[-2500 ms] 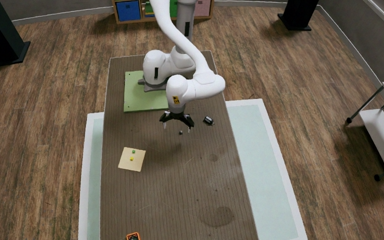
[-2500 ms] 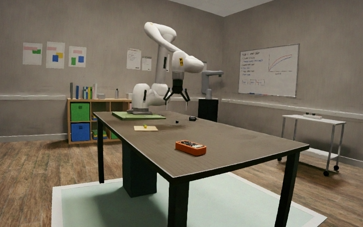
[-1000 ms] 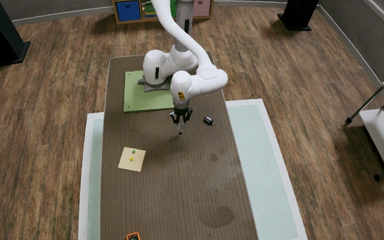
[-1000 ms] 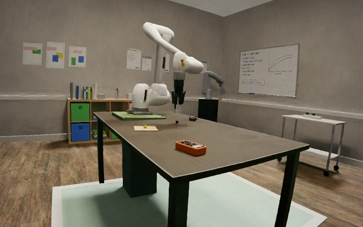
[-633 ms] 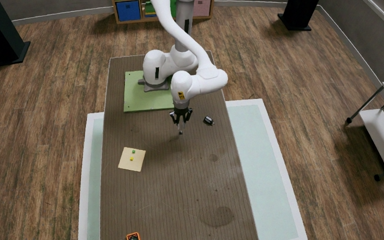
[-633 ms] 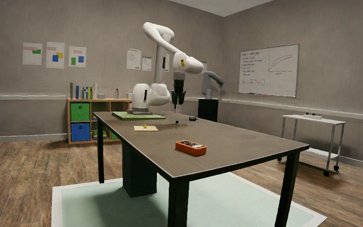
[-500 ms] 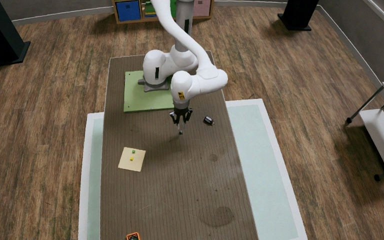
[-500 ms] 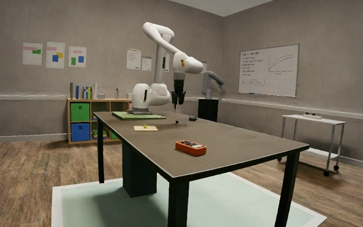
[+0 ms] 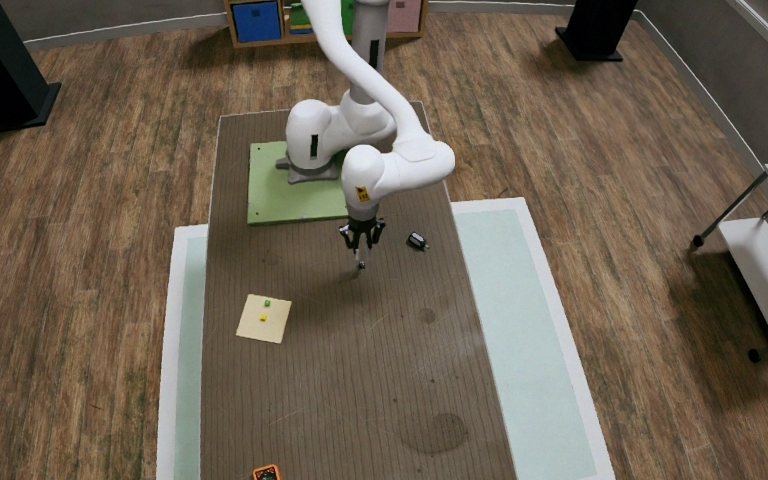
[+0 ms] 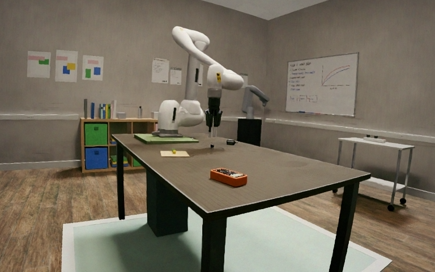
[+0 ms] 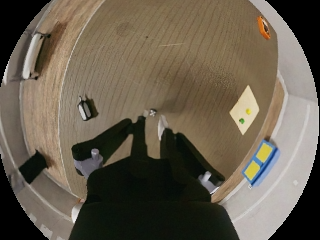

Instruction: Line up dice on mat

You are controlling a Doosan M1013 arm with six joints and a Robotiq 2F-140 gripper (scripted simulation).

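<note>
Right now the small dark die is 90 mm below my hand. The rest, counted from my hand: yellow die: 320 mm to the right, 140 mm ahead, 90 mm below; small black object: 200 mm to the left, 80 mm below, 60 mm behind; green die: 310 mm to the right, 100 mm ahead, 90 mm below.
</note>
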